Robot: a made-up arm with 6 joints.
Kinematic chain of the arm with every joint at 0, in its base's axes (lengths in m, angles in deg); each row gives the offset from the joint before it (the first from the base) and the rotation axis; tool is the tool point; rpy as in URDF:
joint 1: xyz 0 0 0.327 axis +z
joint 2: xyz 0 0 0 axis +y
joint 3: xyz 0.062 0 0.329 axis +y
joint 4: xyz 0.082 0 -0.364 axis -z
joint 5: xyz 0 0 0 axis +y
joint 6: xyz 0.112 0 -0.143 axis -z
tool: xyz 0 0 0 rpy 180 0 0
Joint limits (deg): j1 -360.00..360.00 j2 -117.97..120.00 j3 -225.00..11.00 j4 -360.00..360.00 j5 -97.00..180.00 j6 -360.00..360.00
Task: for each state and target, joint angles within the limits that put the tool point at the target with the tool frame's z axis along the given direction. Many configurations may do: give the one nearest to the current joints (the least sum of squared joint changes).
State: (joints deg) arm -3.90 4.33 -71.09 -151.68 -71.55 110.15
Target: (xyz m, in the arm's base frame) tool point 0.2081 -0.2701 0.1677 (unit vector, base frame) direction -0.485 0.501 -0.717
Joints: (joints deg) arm -50.61 50.53 -75.33 -183.49 -68.93 110.15
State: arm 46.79 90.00 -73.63 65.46 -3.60 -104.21
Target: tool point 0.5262 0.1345 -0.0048 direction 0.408 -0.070 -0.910
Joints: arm 24.08 59.33 -60.32 35.08 -23.64 -104.21
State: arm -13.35 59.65 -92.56 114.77 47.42 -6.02
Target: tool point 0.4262 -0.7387 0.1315 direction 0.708 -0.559 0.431
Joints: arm -62.30 81.77 -135.60 156.26 65.74 -6.02
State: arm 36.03 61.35 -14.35 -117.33 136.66 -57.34
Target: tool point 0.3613 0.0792 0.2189 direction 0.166 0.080 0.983
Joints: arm 30.33 57.18 -46.61 -91.01 179.15 -57.34
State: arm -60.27 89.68 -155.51 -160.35 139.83 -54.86
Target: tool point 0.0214 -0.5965 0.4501 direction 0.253 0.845 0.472
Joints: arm -93.73 104.71 -198.90 -200.31 145.35 -54.86
